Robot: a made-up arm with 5 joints.
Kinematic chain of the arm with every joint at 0, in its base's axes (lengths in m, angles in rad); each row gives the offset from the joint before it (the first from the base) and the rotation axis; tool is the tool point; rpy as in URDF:
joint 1: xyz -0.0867 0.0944 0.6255 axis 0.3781 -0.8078 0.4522
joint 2: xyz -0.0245 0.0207 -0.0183 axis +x
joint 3: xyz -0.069 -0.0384 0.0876 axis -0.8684 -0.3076 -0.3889
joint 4: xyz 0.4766 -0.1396 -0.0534 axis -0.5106 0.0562 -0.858
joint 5: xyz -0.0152 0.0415 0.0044 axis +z
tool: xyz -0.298 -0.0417 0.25 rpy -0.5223 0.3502 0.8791
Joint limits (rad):
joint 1: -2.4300..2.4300
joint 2: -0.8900..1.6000
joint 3: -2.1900..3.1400
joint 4: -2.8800..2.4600
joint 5: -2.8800..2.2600
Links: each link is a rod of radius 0.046 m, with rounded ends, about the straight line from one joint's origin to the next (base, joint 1, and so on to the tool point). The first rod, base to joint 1, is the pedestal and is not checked.
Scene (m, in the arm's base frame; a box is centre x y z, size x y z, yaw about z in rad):
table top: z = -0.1
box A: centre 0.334 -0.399 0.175 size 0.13 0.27 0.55 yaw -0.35
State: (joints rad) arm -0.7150 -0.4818 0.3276 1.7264 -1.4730
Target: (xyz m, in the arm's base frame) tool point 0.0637 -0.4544 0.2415
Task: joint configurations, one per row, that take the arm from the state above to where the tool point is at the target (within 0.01 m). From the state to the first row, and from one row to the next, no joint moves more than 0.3 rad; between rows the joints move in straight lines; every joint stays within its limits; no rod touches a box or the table.
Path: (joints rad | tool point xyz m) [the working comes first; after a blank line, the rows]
Joints at the target: -1.6512 -0.1288 0.6596 1.4887 -0.9781
Straight joint move there: touches box A.

1: -0.7822 -0.6179 0.2876 1.4822 -1.4371 | 0.5273 -0.1786 0.2826
2: -0.8494 -0.7539 0.2477 1.2379 -1.4012 | 0.4336 -0.1116 0.2023
3: -0.9166 -0.8900 0.2077 0.9937 -1.3653 | 0.3241 -0.0481 0.1522
4: -1.0243 -0.5996 0.2689 0.9846 -1.2998 | 0.3061 -0.0681 0.1654
5: -1.1320 -0.3092 0.3301 0.9754 -1.2343 | 0.2868 -0.0998 0.1858
6: -1.2396 -0.0189 0.3913 0.9663 -1.1688 | 0.2623 -0.1413 0.2122
7: -1.3473 0.2715 0.4525 0.9572 -1.1033 | 0.2293 -0.1892 0.2441
8: -1.4550 0.5619 0.5137 0.9480 -1.0377 | 0.1855 -0.2387 0.2814
9: -1.5204 0.3317 0.5623 1.1282 -1.0179 | 0.1284 -0.3047 0.2357
10: -1.5858 0.1014 0.6110 1.3085 -0.9980 | 0.0819 -0.3810 0.2262
11: -1.6512 -0.1288 0.6596 1.4887 -0.9781 | 0.0637 -0.4544 0.2415

